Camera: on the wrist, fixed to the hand. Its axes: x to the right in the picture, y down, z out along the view.
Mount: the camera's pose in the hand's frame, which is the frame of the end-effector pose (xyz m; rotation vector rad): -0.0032 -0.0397 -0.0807 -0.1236 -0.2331 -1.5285
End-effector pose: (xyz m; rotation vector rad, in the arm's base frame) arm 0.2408 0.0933 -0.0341 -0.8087 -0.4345 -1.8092
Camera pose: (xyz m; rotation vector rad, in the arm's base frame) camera 0.1790 0.0593 -0.0900 0.6357 1.0625 2.4810
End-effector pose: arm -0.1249 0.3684 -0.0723 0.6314 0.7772 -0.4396
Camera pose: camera -0.1907 0.3936 -0.1282 -0.2641 0.9411 -1.7960
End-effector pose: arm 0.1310 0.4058 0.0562 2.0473 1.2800 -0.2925
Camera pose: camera 0.0821 0.4676 0.0997 0.5182 2.3403 -1.0144
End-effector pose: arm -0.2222 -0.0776 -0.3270 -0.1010 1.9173 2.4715
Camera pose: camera -0.2135 -0.1457 -0.3852 -0.8374 0.8547 1.3781
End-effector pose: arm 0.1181 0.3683 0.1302 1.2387 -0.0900 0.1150
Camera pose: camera 0.1208 0.4318 0.0665 0.9188 0.6412 -1.3317
